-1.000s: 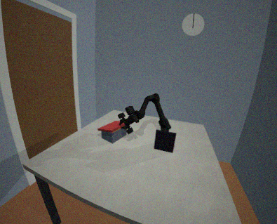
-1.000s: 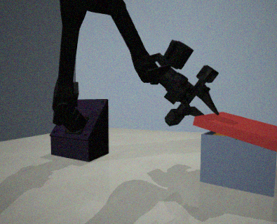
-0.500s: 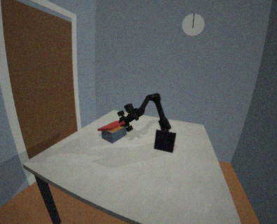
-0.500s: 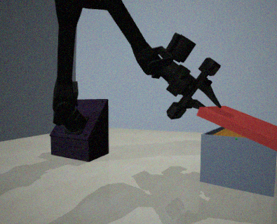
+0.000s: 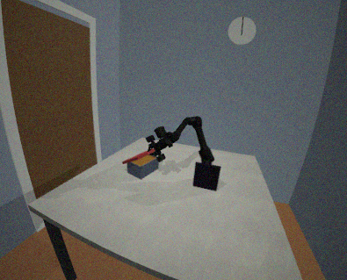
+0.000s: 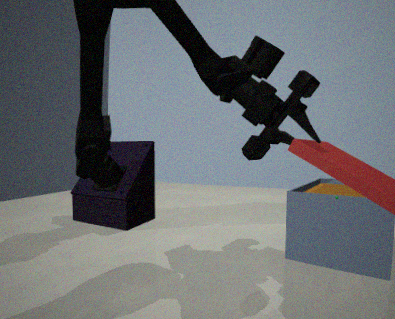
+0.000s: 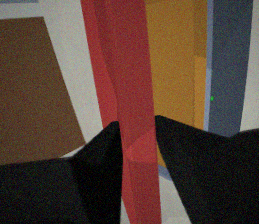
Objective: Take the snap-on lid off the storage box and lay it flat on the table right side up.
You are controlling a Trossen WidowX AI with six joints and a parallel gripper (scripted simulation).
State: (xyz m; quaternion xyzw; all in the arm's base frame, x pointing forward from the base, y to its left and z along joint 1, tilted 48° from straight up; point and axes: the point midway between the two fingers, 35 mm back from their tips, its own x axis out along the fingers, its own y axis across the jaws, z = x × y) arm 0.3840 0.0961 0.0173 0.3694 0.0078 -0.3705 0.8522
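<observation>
My gripper tip is now 70 mm short of the red lid, 40 mm above it and 20 mm to the left of it. The rest, counted from my gripper tip: storage box (110 mm below, 50 mm ahead, 10 mm to the right).
</observation>
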